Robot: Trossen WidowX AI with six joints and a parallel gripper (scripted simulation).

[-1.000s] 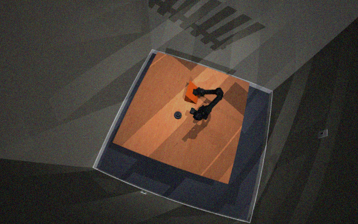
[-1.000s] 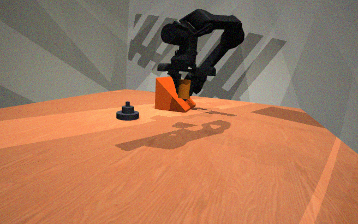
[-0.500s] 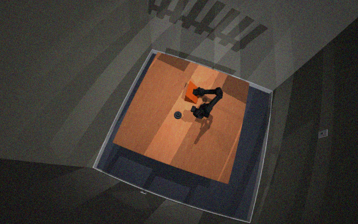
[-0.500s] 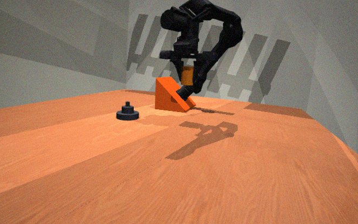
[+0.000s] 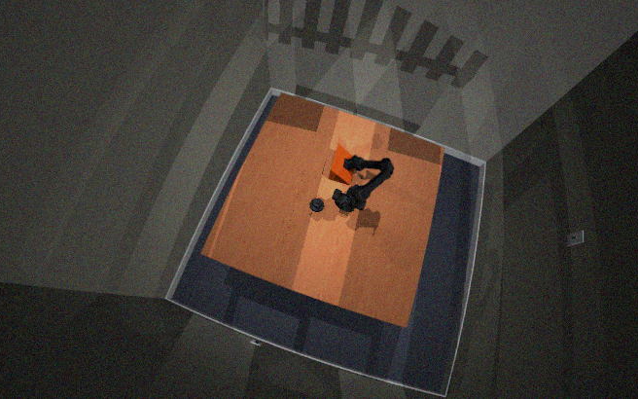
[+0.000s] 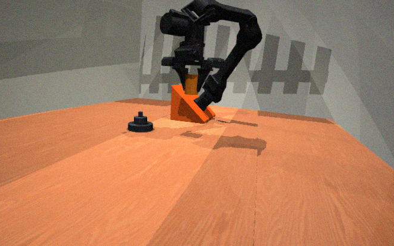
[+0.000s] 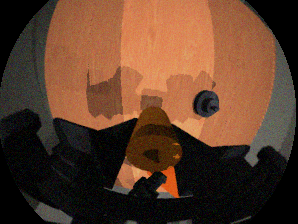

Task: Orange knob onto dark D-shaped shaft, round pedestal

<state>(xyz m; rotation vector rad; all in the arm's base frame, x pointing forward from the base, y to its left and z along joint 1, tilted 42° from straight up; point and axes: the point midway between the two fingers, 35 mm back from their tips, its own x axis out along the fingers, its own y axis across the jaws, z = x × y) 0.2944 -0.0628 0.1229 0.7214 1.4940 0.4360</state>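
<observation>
The dark round pedestal lies 170 mm to the right of my gripper tip and 110 mm below it. Also, from my gripper tip: orange knob: 20 mm above.
</observation>
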